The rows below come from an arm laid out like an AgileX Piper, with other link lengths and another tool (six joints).
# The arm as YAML. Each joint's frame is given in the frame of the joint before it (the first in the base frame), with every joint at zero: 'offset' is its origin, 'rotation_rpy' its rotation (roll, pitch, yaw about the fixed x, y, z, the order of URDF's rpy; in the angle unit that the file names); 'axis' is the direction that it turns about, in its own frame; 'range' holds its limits. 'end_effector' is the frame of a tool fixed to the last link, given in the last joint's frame.
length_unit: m
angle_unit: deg
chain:
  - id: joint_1
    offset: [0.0, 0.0, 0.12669]
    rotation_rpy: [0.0, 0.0, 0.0]
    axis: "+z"
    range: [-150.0, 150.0]
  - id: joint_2
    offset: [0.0, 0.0, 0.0]
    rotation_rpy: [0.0, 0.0, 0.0]
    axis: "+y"
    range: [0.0, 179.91]
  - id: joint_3
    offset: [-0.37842, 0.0, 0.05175]
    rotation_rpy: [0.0, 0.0, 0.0]
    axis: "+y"
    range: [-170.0, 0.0]
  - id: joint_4
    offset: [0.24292, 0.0, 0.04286]
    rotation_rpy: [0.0, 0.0, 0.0]
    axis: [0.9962, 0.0, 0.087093]
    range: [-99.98, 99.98]
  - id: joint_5
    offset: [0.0, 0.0, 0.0]
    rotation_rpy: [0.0, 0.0, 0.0]
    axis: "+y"
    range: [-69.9, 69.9]
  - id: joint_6
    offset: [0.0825, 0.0, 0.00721]
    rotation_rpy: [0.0, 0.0, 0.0]
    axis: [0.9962, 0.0, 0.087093]
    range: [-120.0, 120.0]
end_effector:
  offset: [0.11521, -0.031, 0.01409]
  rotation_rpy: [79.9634, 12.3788, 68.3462]
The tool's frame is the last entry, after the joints.
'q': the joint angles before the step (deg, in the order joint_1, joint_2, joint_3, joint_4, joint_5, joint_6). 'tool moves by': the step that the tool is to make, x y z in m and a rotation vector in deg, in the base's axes. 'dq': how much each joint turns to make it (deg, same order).
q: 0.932, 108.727, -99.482, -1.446, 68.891, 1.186
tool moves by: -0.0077, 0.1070, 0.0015, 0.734, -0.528, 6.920
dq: 13.449, 0.003, -0.304, -1.384, -0.079, 6.941
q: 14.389, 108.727, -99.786, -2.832, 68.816, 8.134
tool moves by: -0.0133, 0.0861, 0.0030, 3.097, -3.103, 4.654
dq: 10.224, 0.009, -0.006, -0.125, -3.687, 6.101
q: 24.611, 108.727, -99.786, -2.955, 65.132, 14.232
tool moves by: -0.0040, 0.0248, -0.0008, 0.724, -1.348, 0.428
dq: 3.196, 0.354, 0.005, -1.129, -1.716, 3.183
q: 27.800, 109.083, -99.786, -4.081, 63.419, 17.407
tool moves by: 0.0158, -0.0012, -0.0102, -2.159, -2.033, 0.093
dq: 0.069, 1.841, -0.014, -3.110, -2.580, 0.556
